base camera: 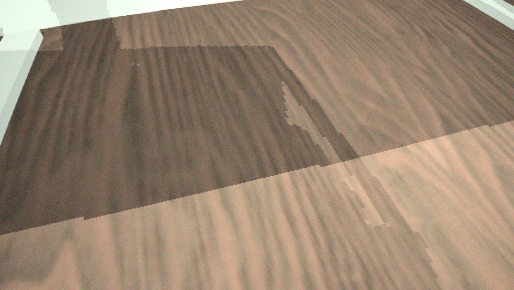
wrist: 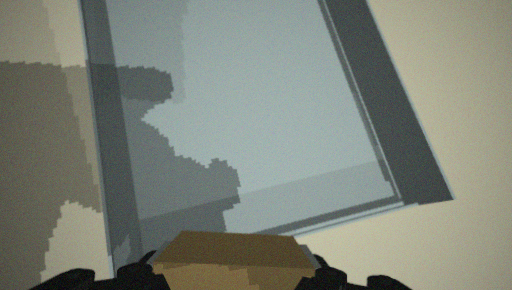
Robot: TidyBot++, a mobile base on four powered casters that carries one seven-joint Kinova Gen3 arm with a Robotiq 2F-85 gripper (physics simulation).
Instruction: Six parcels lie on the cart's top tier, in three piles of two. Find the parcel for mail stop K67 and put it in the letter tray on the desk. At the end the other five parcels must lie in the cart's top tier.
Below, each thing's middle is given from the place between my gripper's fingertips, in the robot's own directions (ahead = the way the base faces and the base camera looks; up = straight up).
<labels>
Right now my hand is 18 cm short of the grey letter tray (wrist: 291, 125), 1 cm to the right of it and 9 cm above it.
</labels>
